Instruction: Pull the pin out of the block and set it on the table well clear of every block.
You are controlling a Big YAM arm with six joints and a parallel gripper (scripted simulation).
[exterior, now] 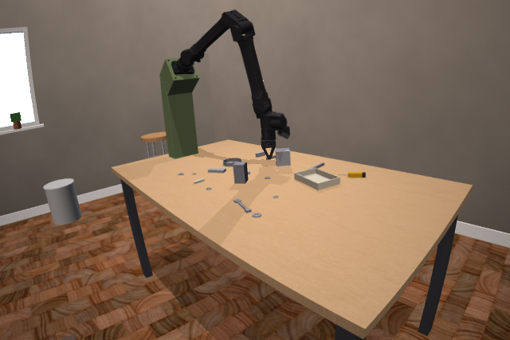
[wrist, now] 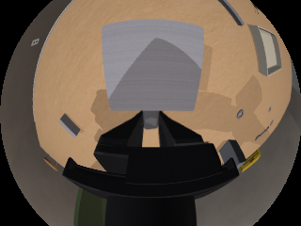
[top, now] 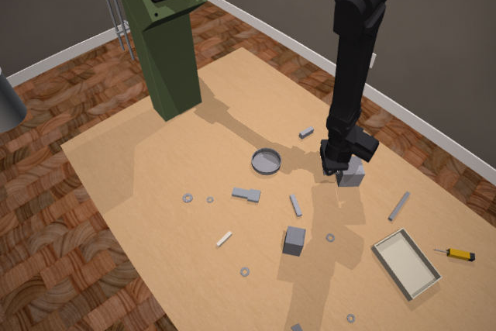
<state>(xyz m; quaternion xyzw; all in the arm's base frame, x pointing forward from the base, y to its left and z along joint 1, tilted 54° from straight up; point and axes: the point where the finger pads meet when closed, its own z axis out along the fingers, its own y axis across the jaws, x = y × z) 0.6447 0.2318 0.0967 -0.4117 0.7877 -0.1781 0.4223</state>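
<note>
My hand is 3 cm short of the light grey block and 5 cm to the right of it. The rest, counted from my hand: round dish: 15 cm behind, 13 cm to the right, 3 cm below; long bar: 21 cm ahead, 12 cm to the left, 3 cm below; flat bar: 2 cm ahead, 14 cm to the right, 3 cm below.
</note>
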